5 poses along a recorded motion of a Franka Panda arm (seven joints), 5.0 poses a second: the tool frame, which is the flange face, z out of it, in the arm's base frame.
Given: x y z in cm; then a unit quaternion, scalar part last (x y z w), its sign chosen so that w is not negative.
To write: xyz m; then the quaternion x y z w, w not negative. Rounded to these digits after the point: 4 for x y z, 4 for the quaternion.
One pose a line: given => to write
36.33, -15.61, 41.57, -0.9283, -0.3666, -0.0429, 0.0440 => 0.3633, -0.1561, 0.4157, -0.9283, -0.3666, -0.0429, 0.0440
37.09, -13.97, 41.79, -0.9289, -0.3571, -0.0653, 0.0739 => 0.3709, -0.1397, 0.4179, -0.9289, -0.3571, -0.0653, 0.0739
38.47, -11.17, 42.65, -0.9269, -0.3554, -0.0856, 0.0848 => 0.3847, -0.1117, 0.4265, -0.9269, -0.3554, -0.0856, 0.0848
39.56, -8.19, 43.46, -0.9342, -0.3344, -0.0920, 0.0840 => 0.3956, -0.0819, 0.4346, -0.9342, -0.3344, -0.0920, 0.0840
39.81, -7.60, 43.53, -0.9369, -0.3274, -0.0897, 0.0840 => 0.3981, -0.0760, 0.4353, -0.9369, -0.3274, -0.0897, 0.0840
